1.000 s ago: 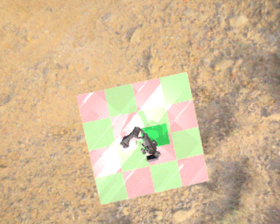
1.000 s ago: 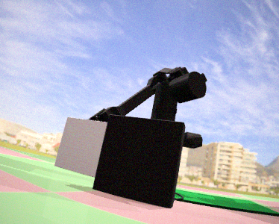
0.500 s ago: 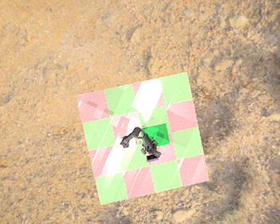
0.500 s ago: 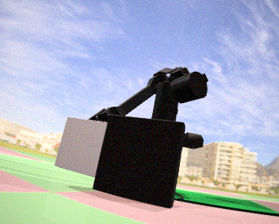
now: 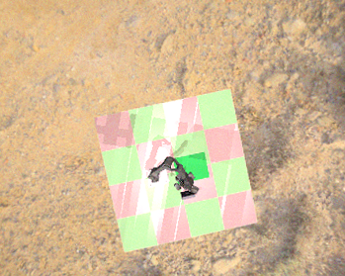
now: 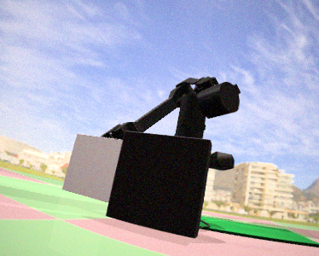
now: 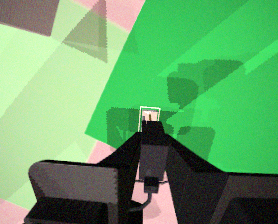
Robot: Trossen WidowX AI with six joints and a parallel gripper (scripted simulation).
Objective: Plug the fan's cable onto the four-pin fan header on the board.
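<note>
The fan plug lies 10 mm above my gripper tip. From my gripper tip the other things lie so: black box (140 mm to the right, 20 mm above, 10 mm ahead); green board (90 mm ahead, 70 mm to the left, 60 mm below).
</note>
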